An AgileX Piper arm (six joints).
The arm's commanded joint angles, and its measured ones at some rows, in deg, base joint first. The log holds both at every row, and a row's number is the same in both.
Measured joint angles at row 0:
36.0, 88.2, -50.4, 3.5, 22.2, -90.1
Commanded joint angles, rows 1 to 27:
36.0, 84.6, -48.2, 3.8, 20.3, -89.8
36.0, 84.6, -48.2, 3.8, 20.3, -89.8
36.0, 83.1, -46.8, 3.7, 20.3, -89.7
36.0, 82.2, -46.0, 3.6, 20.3, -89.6
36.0, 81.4, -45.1, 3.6, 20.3, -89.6
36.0, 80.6, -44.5, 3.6, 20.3, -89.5
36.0, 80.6, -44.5, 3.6, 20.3, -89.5
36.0, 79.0, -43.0, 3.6, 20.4, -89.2
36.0, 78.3, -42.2, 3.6, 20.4, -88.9
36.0, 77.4, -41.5, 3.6, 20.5, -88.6
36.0, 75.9, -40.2, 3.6, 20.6, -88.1
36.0, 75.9, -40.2, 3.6, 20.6, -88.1
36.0, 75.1, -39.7, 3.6, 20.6, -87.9
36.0, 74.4, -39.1, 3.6, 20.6, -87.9
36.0, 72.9, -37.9, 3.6, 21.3, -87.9
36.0, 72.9, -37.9, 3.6, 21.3, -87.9
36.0, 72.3, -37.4, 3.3, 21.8, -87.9
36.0, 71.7, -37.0, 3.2, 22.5, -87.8
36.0, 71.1, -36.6, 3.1, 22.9, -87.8
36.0, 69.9, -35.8, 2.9, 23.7, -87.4
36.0, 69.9, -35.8, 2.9, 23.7, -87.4
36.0, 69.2, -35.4, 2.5, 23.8, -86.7
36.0, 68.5, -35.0, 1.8, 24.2, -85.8
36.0, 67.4, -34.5, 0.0, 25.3, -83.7
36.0, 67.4, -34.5, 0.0, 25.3, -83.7
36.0, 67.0, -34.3, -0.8, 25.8, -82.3
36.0, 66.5, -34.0, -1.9, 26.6, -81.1
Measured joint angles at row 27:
36.0, 68.2, -34.5, 0.7, 26.1, -84.7
